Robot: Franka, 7 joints.
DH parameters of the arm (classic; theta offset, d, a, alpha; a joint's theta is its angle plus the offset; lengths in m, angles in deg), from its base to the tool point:
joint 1: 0 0.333 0 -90
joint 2: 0 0 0 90
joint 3: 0 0.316 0.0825 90
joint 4: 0 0 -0.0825 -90
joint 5: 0 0.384 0 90
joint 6: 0 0 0.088 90
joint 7: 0 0.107 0 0
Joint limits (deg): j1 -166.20..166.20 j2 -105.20..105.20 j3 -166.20..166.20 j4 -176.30..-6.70 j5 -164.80..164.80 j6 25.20..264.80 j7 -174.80..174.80
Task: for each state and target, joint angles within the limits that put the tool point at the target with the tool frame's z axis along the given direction. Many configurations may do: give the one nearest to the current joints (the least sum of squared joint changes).
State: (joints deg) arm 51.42 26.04 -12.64 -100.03 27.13 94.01 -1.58
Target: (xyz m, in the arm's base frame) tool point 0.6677 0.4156 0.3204 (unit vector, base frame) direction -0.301 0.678 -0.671
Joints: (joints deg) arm 29.07 54.07 -3.24 -54.73 52.59 104.13 -1.58
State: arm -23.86 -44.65 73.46 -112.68 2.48 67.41 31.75
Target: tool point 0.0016 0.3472 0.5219 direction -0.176 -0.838 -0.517
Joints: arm -2.22 -54.63 64.09 -115.63 8.23 36.45 31.75
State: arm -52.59 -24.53 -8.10 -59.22 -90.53 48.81 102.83
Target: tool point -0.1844 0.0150 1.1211 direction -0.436 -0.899 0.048
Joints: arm -33.32 -33.30 3.13 -34.69 -85.20 91.16 102.83
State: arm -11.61 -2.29 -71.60 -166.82 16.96 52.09 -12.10
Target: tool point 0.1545 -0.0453 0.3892 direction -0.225 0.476 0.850
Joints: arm 2.01 -23.59 -56.92 -174.35 58.64 27.11 -12.10
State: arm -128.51 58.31 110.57 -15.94 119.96 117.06 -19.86
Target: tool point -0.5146 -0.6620 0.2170 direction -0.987 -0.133 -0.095
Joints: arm -129.84 100.52 128.92 -6.80 142.02 132.46 -19.86
